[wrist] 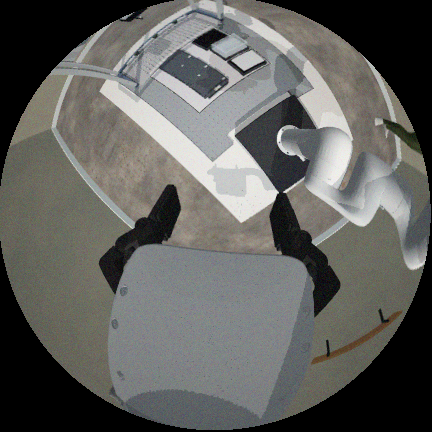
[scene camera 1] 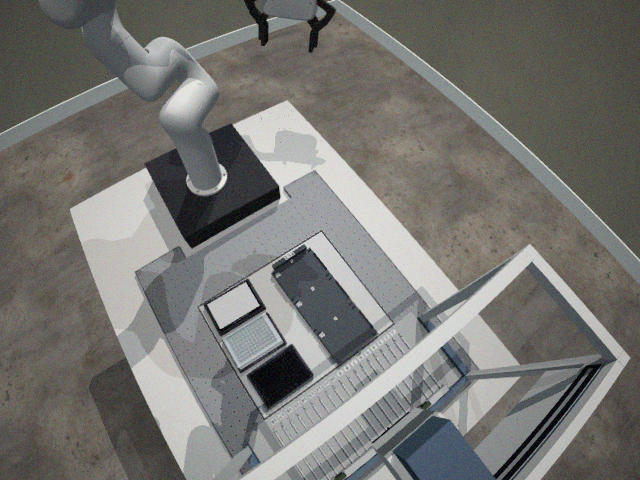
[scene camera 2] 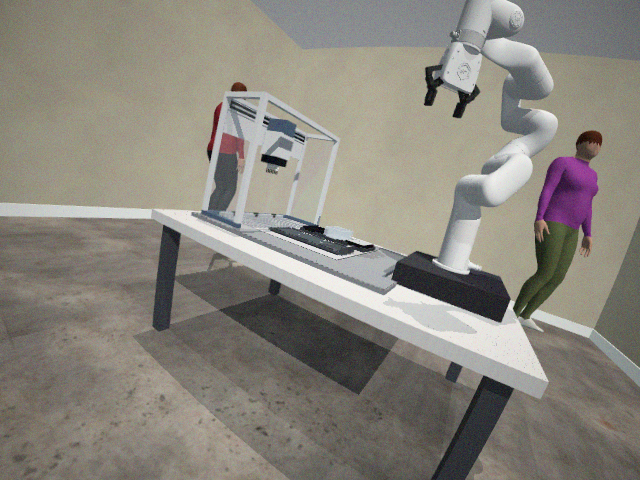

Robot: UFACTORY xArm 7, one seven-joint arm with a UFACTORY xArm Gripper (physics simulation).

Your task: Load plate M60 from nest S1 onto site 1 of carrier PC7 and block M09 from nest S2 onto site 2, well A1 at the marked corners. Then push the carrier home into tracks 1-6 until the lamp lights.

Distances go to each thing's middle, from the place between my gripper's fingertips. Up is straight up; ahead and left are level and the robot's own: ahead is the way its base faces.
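Long dark carrier [scene camera 1: 343, 329]: far ahead of my hand, a fair way to the right of it and far below it. Clear well plate [scene camera 1: 253, 340]: far to the right of my hand, far ahead of it and far below it.
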